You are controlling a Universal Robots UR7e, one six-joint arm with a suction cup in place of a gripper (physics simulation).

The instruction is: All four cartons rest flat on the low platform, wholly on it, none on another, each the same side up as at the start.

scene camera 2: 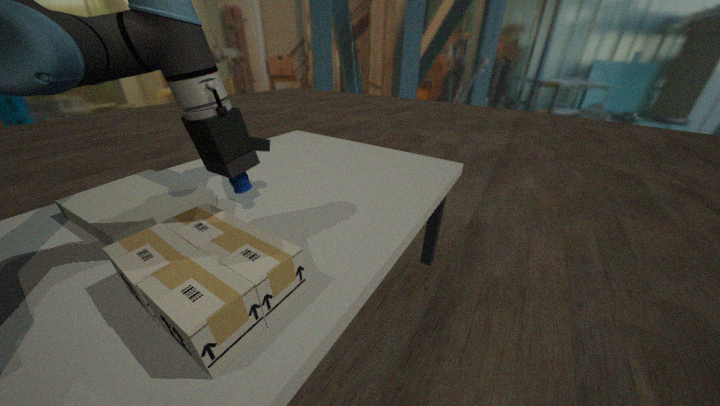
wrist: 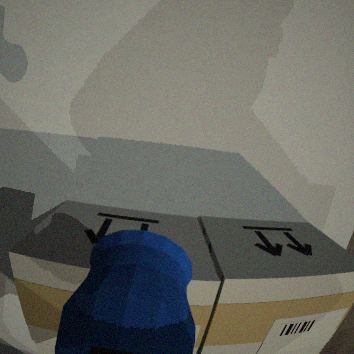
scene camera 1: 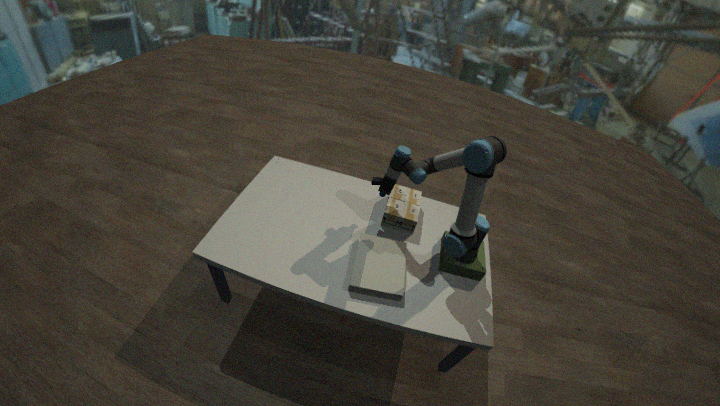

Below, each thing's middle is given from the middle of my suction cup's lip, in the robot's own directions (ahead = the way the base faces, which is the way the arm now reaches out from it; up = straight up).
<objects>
I see the low grey platform [scene camera 2: 111, 212] 38 cm to the left of my suction cup, 13 cm below it and 9 cm behind it.
</objects>
